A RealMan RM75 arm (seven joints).
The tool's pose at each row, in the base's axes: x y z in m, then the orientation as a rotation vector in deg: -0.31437 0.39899 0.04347 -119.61 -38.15 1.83; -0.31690 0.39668 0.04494 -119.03 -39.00 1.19; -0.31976 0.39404 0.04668 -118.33 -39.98 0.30; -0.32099 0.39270 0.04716 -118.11 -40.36 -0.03; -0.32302 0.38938 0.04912 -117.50 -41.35 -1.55; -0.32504 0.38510 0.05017 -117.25 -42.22 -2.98; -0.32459 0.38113 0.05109 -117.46 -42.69 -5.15; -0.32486 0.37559 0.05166 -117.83 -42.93 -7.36; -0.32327 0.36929 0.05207 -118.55 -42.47 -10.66
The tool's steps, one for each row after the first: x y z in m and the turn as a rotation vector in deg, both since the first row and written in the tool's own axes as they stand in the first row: -0.00291 -0.00127 -0.00195 0.24 0.18 -0.95; -0.00620 -0.00276 -0.00422 0.51 0.49 -2.12; -0.00777 -0.00310 -0.00519 0.57 0.59 -2.55; -0.01062 -0.00409 -0.00834 0.60 1.31 -3.94; -0.01412 -0.00395 -0.01169 0.32 1.95 -5.13; -0.01540 -0.00274 -0.01539 -0.50 3.19 -6.20; -0.01810 -0.00089 -0.01991 -1.44 4.52 -7.09; -0.01961 0.00224 -0.02541 -2.88 6.81 -7.82
